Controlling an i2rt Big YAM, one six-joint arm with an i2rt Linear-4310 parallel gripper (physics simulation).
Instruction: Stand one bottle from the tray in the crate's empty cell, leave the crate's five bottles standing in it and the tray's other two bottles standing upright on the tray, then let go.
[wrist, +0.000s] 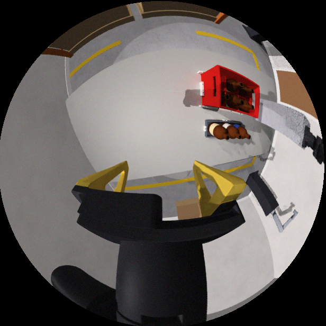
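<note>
My gripper (160, 164) is open, its two yellow fingers wide apart with nothing between them, well away from the crate and the tray. The red crate (211, 90) stands at the upper right with several dark brown bottles (233, 85) in it; which cell is empty cannot be told from here. Below it in the view, a small dark grey tray (208, 129) holds three brown bottles standing in a row: one with a cream label (217, 131), one with a white label (230, 131) and one with a blue label (243, 132). The bottles' lower parts are partly hidden.
The crate and tray stand on a pale grey table (130, 100). A cardboard box (188, 209) shows behind the right finger. A black object with a grey metal handle (263, 193) lies at the lower right. Yellow lines (95, 57) mark the floor, and brown shelving (95, 25) stands at the top.
</note>
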